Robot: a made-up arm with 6 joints. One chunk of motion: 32 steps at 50 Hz.
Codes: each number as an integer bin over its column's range. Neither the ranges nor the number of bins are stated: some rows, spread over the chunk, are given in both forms.
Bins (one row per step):
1: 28 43 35 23 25 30
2: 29 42 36 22 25 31
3: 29 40 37 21 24 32
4: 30 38 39 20 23 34
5: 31 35 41 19 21 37
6: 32 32 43 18 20 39
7: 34 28 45 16 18 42
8: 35 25 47 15 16 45
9: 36 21 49 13 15 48
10: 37 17 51 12 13 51
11: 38 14 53 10 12 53
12: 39 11 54 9 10 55
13: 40 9 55 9 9 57
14: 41 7 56 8 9 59
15: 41 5 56 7 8 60
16: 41 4 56 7 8 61
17: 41 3 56 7 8 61
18: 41 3 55 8 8 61
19: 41 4 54 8 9 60
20: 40 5 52 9 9 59
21: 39 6 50 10 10 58
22: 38 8 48 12 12 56
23: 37 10 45 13 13 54
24: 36 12 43 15 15 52
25: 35 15 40 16 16 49
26: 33 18 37 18 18 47
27: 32 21 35 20 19 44
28: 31 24 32 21 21 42
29: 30 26 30 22 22 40
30: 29 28 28 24 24 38
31: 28 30 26 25 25 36
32: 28 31 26 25 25 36
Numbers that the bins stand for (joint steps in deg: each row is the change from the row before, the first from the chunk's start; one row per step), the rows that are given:
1: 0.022 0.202 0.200 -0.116 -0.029 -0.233
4: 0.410 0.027 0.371 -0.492 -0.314 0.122
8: 1.378 -0.427 0.714 -1.119 -1.314 1.100
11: 1.959 -0.811 0.971 -1.746 -1.886 1.811
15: 2.540 -1.125 1.100 -2.122 -2.457 2.433
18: 2.540 -1.195 1.057 -1.997 -2.457 2.522
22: 1.959 -1.021 0.757 -1.495 -1.886 2.078
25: 1.378 -0.776 0.414 -0.994 -1.314 1.456
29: 0.410 -0.392 -0.014 -0.241 -0.457 0.656
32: 0.022 -0.217 -0.186 0.135 -0.029 0.300
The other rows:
2: 0.216 0.167 0.243 -0.241 -0.029 -0.144
3: 0.216 0.097 0.286 -0.367 -0.171 -0.056
5: 0.603 -0.078 0.457 -0.617 -0.600 0.389
6: 0.797 -0.183 0.543 -0.743 -0.743 0.567
7: 1.184 -0.322 0.629 -0.994 -1.029 0.833
9: 1.571 -0.567 0.800 -1.370 -1.457 1.367
10: 1.765 -0.706 0.886 -1.495 -1.743 1.633
12: 2.152 -0.916 1.014 -1.871 -2.171 1.989
13: 2.346 -0.986 1.057 -1.871 -2.314 2.167
14: 2.540 -1.056 1.100 -1.997 -2.314 2.344
16: 2.540 -1.160 1.100 -2.122 -2.457 2.522
17: 2.540 -1.195 1.100 -2.122 -2.457 2.522
19: 2.540 -1.160 1.014 -1.997 -2.314 2.433
20: 2.346 -1.125 0.929 -1.871 -2.314 2.344
21: 2.152 -1.090 0.843 -1.746 -2.171 2.256
23: 1.765 -0.951 0.629 -1.370 -1.743 1.900
24: 1.571 -0.881 0.543 -1.119 -1.457 1.722
26: 0.990 -0.671 0.286 -0.743 -1.029 1.278
27: 0.797 -0.567 0.200 -0.492 -0.886 1.011
28: 0.603 -0.462 0.071 -0.367 -0.600 0.833
30: 0.216 -0.322 -0.100 0.010 -0.171 0.478
31: 0.022 -0.252 -0.186 0.135 -0.029 0.300

